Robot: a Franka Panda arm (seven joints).
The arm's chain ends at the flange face. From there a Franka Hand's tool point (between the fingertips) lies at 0.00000 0.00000 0.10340 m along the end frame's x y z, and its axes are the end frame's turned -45 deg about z.
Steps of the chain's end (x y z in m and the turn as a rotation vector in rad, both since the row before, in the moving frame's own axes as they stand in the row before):
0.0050, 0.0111, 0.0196, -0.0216, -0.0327, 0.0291
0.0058, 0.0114, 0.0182, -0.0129, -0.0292, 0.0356
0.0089, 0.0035, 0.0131, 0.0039, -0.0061, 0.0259
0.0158, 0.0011, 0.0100, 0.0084, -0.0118, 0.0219
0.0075, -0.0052, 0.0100, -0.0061, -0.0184, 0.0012
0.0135, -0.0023, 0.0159, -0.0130, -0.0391, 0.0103
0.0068, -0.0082, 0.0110, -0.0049, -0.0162, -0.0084
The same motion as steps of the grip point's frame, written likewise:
-0.0083, 0.0105, 0.0195, 0.0078, -0.0384, 0.0291
-0.0070, 0.0109, 0.0181, 0.0115, -0.0298, 0.0356
0.0037, 0.0080, 0.0131, 0.0071, -0.0016, 0.0259
0.0102, 0.0105, 0.0100, 0.0143, -0.0024, 0.0219
0.0072, 0.0007, 0.0100, 0.0087, -0.0173, 0.0012
0.0074, 0.0060, 0.0158, 0.0185, -0.0368, 0.0103
0.0091, -0.0018, 0.0110, 0.0080, -0.0149, -0.0084

